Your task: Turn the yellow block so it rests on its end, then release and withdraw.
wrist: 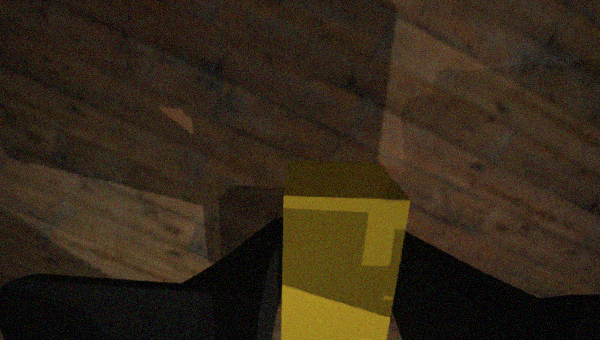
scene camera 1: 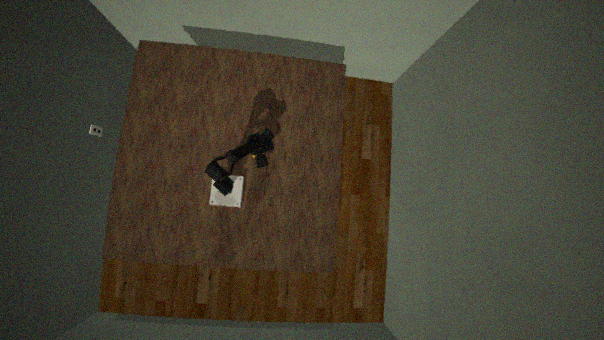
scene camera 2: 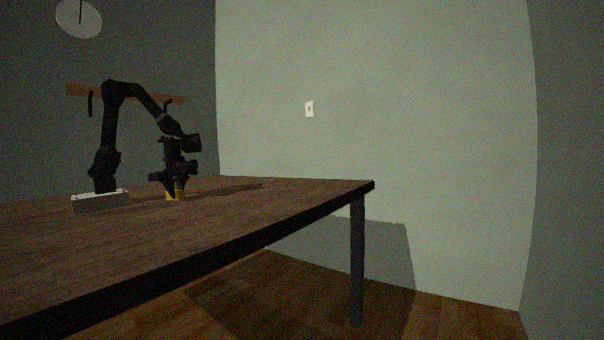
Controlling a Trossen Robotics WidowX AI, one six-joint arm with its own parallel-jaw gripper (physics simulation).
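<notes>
The yellow block (scene camera 1: 254, 156) (scene camera 2: 169, 195) (wrist: 337, 250) lies flat on its long side on the wooden table (scene camera 1: 170, 210) (scene camera 2: 260, 205). In the wrist view it stretches from the middle down past the bottom edge, so its near end is out of frame. My gripper (scene camera 2: 176, 194) (wrist: 331, 232) points down at the table and is shut on the block, with one black finger against each long side. In scene camera 2 a finger covers part of the block. In scene camera 1 the arm hides most of it.
The arm's white base plate (scene camera 1: 236, 199) (scene camera 2: 100, 201) stands on the table near the block. The table's dark front edge (scene camera 2: 200, 260) runs across scene camera 2. Shadows of the arm fall over the table beyond the gripper.
</notes>
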